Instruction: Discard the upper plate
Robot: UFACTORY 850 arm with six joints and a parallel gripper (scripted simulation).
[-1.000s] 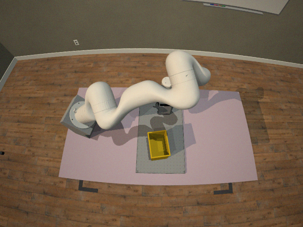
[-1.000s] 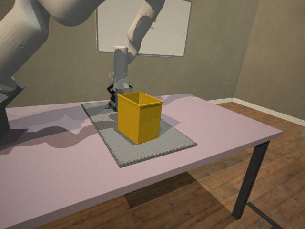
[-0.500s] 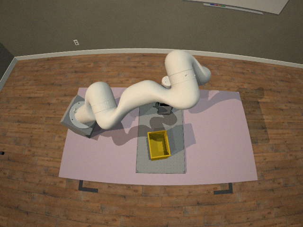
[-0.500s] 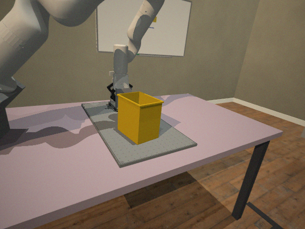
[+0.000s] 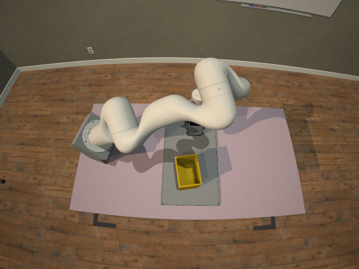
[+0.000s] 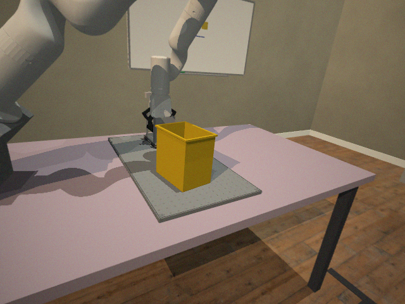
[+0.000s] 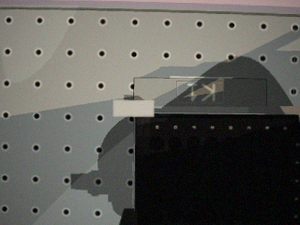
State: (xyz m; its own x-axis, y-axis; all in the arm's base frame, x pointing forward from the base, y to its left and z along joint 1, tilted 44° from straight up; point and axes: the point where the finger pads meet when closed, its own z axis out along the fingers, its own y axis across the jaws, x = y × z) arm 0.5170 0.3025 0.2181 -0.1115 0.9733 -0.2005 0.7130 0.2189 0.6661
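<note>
The light plate is 60 mm below my hand. Round my hand: yellow plastics bin W1: 370 mm to the right, 10 mm above; then black 96-well plate: 10 mm below.
</note>
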